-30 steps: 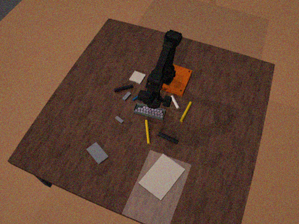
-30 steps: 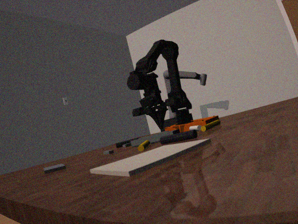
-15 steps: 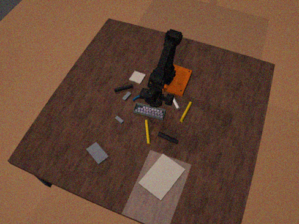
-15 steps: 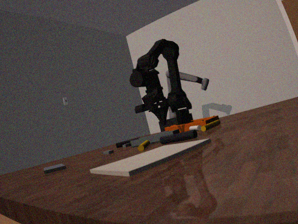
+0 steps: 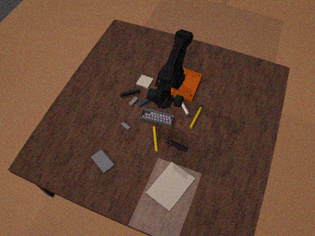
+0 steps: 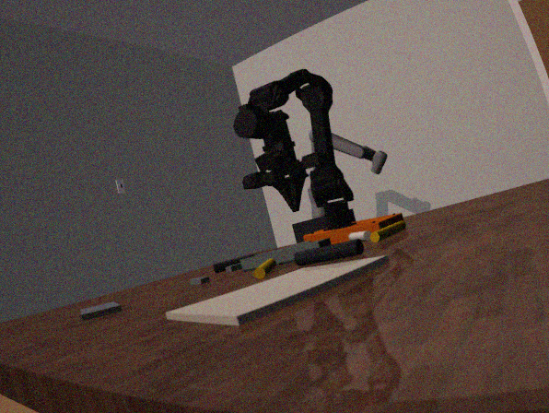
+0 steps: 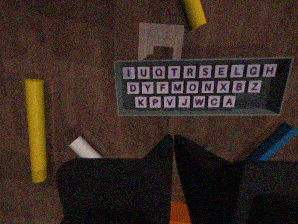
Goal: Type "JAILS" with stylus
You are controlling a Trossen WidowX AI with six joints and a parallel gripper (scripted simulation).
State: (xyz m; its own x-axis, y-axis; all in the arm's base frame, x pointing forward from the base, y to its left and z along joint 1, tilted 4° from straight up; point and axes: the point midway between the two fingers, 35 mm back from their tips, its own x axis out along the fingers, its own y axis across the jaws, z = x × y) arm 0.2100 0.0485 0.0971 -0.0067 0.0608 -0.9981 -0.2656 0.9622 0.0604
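Now: gripper tip 6 cm past the blue stylus, 13 cm to the left of it and 9 cm above it. The rest, counted from my gripper tip: white sheet: 33 cm ahead, 25 cm to the left, 9 cm below; then grey pad: 41 cm ahead, 12 cm to the right, 9 cm below; then white stick: 10 cm behind, 7 cm to the left, 9 cm below.
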